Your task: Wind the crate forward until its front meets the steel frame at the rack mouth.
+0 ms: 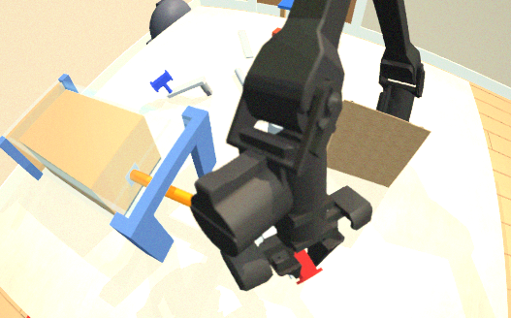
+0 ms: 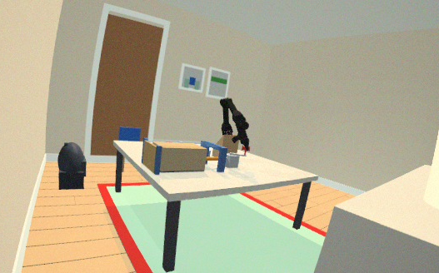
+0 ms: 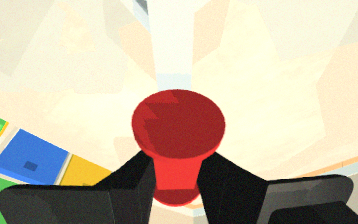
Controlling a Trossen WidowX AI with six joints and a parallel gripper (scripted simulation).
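Now: the winch handle 4 cm ahead of my gripper tip, 4 cm to the right of it and 3 cm below it. Also, from my gripper tip: grey winch (7 cm ahead, 8 cm to the right, 10 cm below); then blue steel frame (25 cm ahead, 9 cm to the right, 3 cm below); then red spool-shaped grip (1 cm ahead, 1 cm to the right).
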